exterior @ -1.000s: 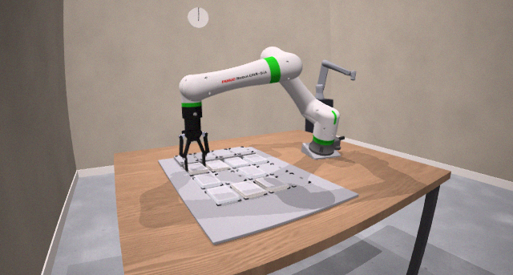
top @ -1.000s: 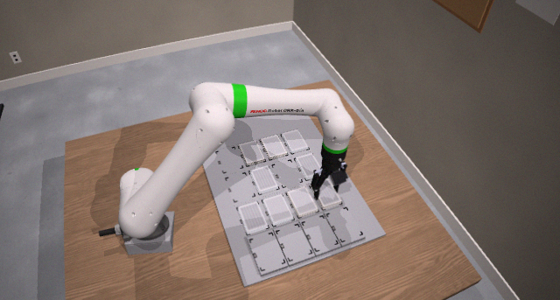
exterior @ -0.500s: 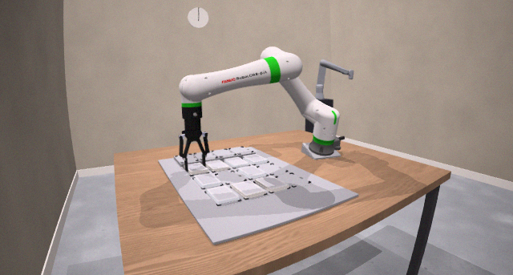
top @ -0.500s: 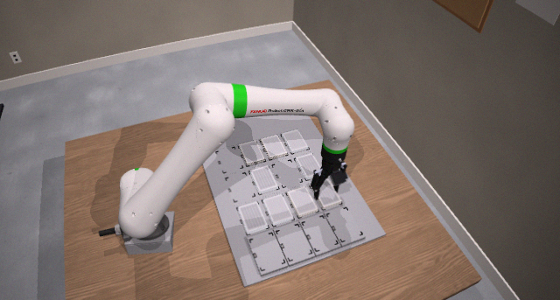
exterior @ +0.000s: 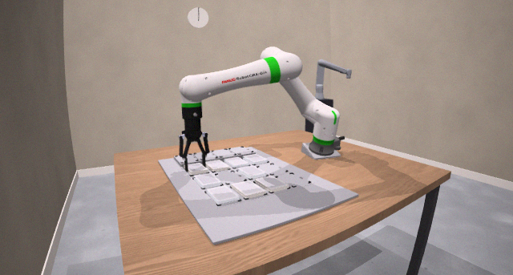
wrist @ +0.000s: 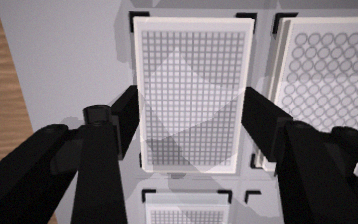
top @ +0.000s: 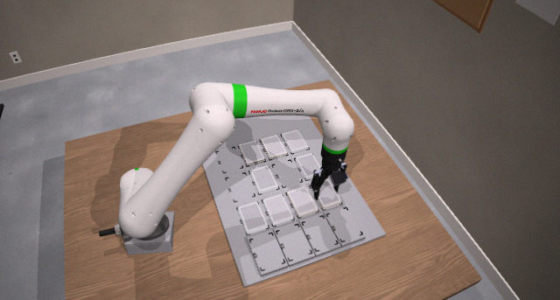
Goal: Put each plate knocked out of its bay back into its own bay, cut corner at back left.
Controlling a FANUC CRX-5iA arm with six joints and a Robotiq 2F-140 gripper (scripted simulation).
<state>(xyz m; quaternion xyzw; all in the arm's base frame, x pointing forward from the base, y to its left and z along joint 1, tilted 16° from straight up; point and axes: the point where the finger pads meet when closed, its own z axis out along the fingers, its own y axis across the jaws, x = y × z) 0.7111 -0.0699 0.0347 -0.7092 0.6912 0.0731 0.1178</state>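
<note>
My gripper is now 20 mm above the sealed 384-well plate.
</note>
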